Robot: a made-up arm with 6 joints.
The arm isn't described. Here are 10 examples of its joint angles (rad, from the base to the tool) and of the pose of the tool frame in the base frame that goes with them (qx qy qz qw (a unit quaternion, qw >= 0); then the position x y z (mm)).
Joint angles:
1: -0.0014 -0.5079 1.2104 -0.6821 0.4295 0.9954
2: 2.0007 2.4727 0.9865 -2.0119 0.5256 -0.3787
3: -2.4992 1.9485 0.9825 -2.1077 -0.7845 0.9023
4: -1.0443 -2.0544 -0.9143 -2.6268 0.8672 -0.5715
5: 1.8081 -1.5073 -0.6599 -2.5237 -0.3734 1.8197
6: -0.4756 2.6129 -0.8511 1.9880 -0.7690 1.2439
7: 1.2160 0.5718 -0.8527 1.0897 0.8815 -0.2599
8: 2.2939 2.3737 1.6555 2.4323 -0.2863 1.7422
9: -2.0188 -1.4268 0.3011 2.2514 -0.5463 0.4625
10: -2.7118 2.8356 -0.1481 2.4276 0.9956 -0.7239
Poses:
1: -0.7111 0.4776 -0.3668 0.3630 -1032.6 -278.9 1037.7
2: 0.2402 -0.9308 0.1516 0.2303 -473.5 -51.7 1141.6
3: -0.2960 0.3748 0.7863 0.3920 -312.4 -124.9 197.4
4: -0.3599 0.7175 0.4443 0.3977 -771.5 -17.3 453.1
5: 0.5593 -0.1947 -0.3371 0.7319 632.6 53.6 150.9
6: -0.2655 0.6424 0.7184 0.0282 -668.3 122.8 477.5
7: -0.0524 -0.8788 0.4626 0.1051 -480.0 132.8 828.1
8: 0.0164 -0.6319 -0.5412 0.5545 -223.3 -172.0 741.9
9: 0.2344 0.2544 0.8618 0.3710 -357.9 557.6 1001.1
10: 0.8455 -0.4932 0.1304 0.1577 216.3 196.3 1091.3
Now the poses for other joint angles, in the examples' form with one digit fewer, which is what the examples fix.
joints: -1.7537 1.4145 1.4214 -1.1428 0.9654 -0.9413
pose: -0.183 0.206 -0.384 0.881 215 -614 583
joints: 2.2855 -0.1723 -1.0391 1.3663 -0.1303 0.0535
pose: 0.359 0.490 0.395 0.689 -86 211 183
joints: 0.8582 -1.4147 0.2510 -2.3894 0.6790 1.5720
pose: 0.627 0.293 -0.686 0.224 -338 611 -393
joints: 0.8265 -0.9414 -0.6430 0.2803 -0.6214 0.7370
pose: -0.767 -0.277 -0.576 0.053 -591 -66 426
